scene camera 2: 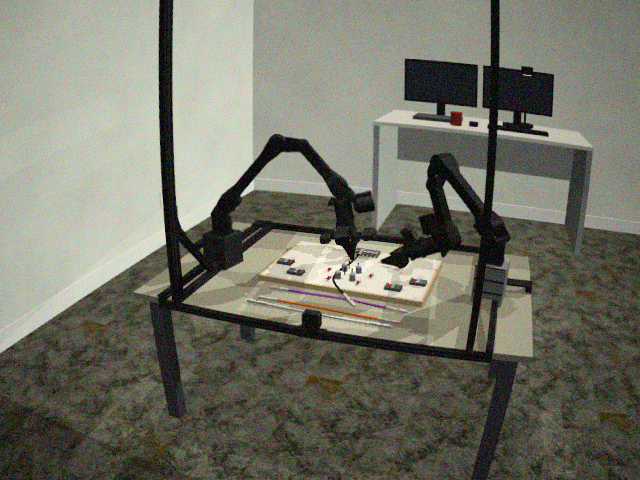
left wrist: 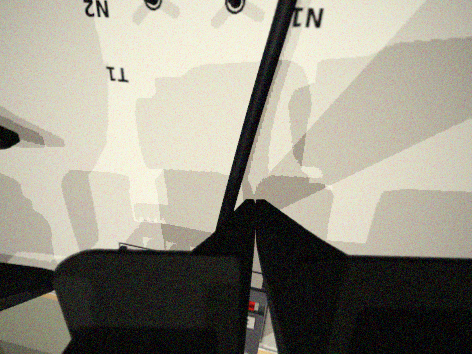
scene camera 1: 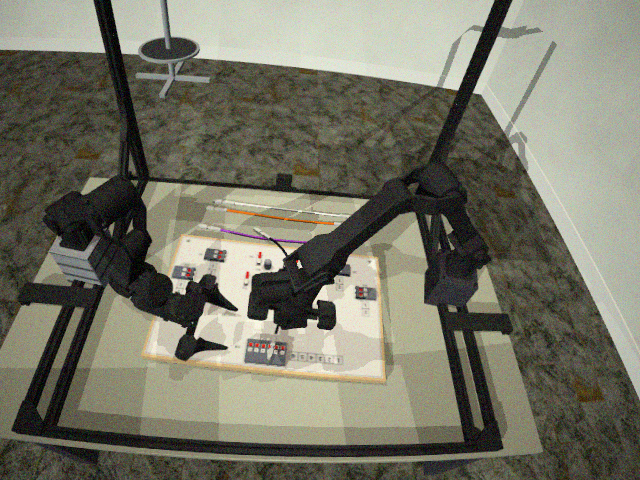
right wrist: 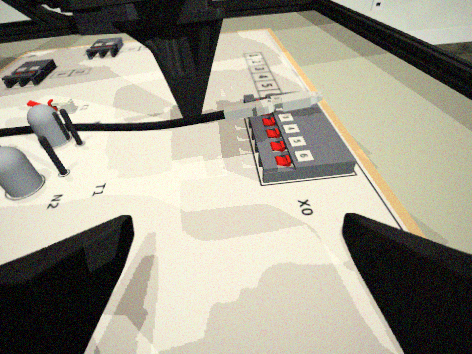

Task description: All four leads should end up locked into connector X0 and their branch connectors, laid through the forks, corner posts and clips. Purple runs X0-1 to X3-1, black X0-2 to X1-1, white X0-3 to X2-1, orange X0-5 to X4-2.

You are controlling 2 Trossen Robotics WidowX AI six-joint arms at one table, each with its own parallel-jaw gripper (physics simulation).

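Places are measured from the left arm's base along level axes (x back, y right, z up), in centimetres.
Pixels of known places: left gripper, fingertip midpoint: (scene camera 2: 352,259) (left wrist: 254,208) (scene camera 1: 282,327) (right wrist: 193,120); right gripper, fingertip midpoint: (scene camera 2: 385,258) (left wrist: 40,223) (scene camera 1: 232,329) (right wrist: 239,224); left arm's base, origin of the base link: (scene camera 2: 221,232) (scene camera 1: 458,268); right arm's base, origin of the base link: (scene camera 2: 493,261) (scene camera 1: 78,238).
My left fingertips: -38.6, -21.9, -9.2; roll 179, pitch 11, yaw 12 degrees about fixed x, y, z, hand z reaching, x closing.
For each thing: its middle in the pictures, then the offset to it from my left fingertips, as dx, dy, dz. "*": a spot on its surface instead.
- connector X0, surface spot: (right wrist: 320,150) (scene camera 1: 250,354) * -5.0, -8.4, +0.9
- orange lead, surface spot: (scene camera 2: 320,308) (scene camera 1: 286,218) * -7.7, +34.5, -1.6
- white lead, surface spot: (scene camera 1: 273,207) * -12.5, +37.3, -1.2
- grey corner post, body centre: (right wrist: 50,128) -2.2, +9.8, +1.0
The black lead (scene camera 1: 273,240) (scene camera 2: 338,286) (left wrist: 257,110) (right wrist: 140,128) runs across the board past the grey posts. Its pale plug (right wrist: 272,106) lies over the low-numbered side of connector X0 (scene camera 1: 251,356) (scene camera 2: 368,253) (right wrist: 320,150); seating cannot be told. My left gripper (scene camera 1: 277,330) (left wrist: 254,208) is shut and empty, tips down beside the black lead near its plug. My right gripper (scene camera 1: 231,328) (right wrist: 239,224) is open and empty, low over the board. The purple lead (scene camera 1: 237,235) (scene camera 2: 330,295), orange lead (scene camera 1: 281,218) (scene camera 2: 320,308) and white lead (scene camera 1: 273,206) lie straight beyond the board.
Branch connectors (scene camera 1: 215,254) (scene camera 1: 184,272) (scene camera 1: 365,292) stand near the board's sides. A grey corner post (right wrist: 47,125) and thin black fork pins (right wrist: 54,157) rise beside the black lead. A black frame (scene camera 1: 258,441) borders the table. The left arm covers the board's middle in scene camera 1.
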